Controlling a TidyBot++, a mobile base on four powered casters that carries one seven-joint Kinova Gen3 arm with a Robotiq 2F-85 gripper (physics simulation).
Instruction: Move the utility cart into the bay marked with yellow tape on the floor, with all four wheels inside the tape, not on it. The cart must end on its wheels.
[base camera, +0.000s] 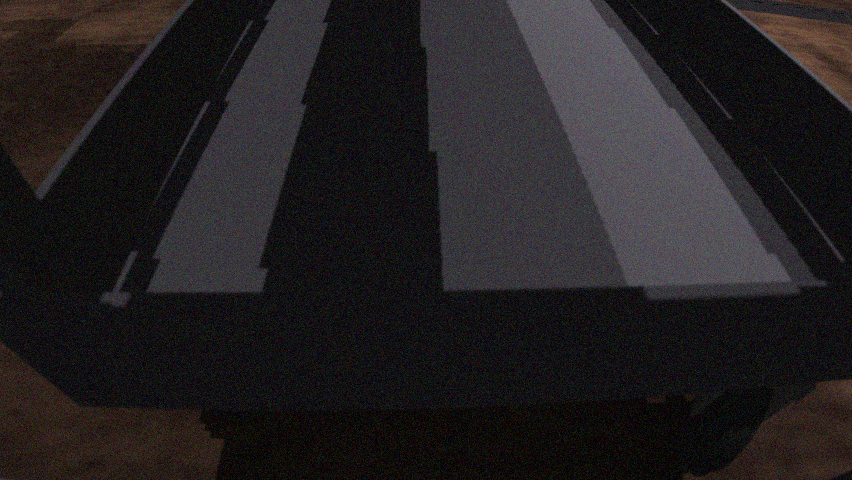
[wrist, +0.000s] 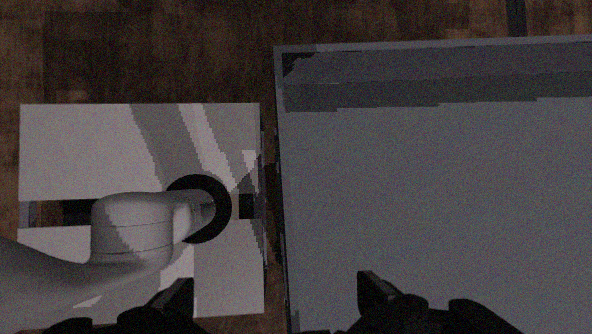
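Where they show: gripper, between the fingertips: (wrist: 277, 292); arm's base, origin of its link: (wrist: 195, 208).
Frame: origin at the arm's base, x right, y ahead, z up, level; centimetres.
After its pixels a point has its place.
Observation:
The utility cart (base camera: 518, 178) {x 7.9, y 34.2, z -24.7 cm} (wrist: 435, 200) {x -3.3, y 34.4, z 39.7 cm} fills most of the base camera view and the right of the wrist view. Its grey, rimmed top tray faces up and looks level. My gripper (wrist: 277, 292) {x 0.2, y 18.4, z 52.0 cm} is open and empty, seen from above. In the wrist view the tray's near edge passes between the two fingertips, with one fingertip over the tray and the other over my base. How high the fingers are above the rim is unclear. The cart's wheels are hidden or too dark to make out. Yellow tape cannot be made out in either view.
My white mobile base (wrist: 75, 150) {x -14.2, y -27.0, z -1.4 cm} stands beside the cart, with a narrow gap between them in the wrist view. Brown wooden floor (base camera: 101, 444) {x -22.3, y 20.5, z -39.7 cm} (wrist: 150, 50) {x -55.8, y -26.4, z -39.7 cm} shows around both. A dark strip (base camera: 792, 8) {x 90.8, y 118.4, z -38.6 cm} (wrist: 516, 17) {x -69.4, y 117.9, z -38.4 cm} lies beyond the cart. The lighting is dim.

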